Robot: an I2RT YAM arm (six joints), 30 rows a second.
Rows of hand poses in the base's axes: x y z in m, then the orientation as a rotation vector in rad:
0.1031, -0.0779, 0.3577, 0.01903, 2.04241, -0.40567
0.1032, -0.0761, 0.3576, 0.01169, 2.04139, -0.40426
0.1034, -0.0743, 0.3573, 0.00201, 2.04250, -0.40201
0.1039, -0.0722, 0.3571, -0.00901, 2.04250, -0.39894
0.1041, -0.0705, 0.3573, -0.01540, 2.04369, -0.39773
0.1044, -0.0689, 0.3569, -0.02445, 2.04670, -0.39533
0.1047, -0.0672, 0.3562, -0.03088, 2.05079, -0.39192
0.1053, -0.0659, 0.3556, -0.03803, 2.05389, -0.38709
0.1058, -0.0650, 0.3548, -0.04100, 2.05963, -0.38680
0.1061, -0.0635, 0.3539, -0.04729, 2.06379, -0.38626
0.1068, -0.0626, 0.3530, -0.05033, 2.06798, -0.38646
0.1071, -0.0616, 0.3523, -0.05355, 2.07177, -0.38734
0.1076, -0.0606, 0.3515, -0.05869, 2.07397, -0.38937
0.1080, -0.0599, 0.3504, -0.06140, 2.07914, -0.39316
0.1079, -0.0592, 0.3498, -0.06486, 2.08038, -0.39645
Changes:
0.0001, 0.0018, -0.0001, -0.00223, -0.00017, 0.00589
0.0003, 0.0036, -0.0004, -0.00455, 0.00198, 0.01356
0.0008, 0.0057, -0.0006, -0.00702, 0.00317, 0.02264
0.0010, 0.0074, -0.0004, -0.00867, 0.00511, 0.02753
0.0013, 0.0090, -0.0008, -0.01034, 0.00908, 0.03459
0.0016, 0.0107, -0.0015, -0.01004, 0.01364, 0.04014
0.0022, 0.0120, -0.0021, -0.00920, 0.01719, 0.04691
0.0027, 0.0129, -0.0029, -0.00940, 0.02321, 0.04846
0.0030, 0.0144, -0.0038, -0.01104, 0.02816, 0.05260
0.0037, 0.0153, -0.0047, -0.01184, 0.03274, 0.05415
0.0040, 0.0163, -0.0054, -0.01324, 0.03703, 0.05556
0.0045, 0.0173, -0.0062, -0.01647, 0.04020, 0.05799
0.0049, 0.0180, -0.0073, -0.01948, 0.04609, 0.05760
0.0048, 0.0187, -0.0079, -0.02302, 0.04821, 0.05840

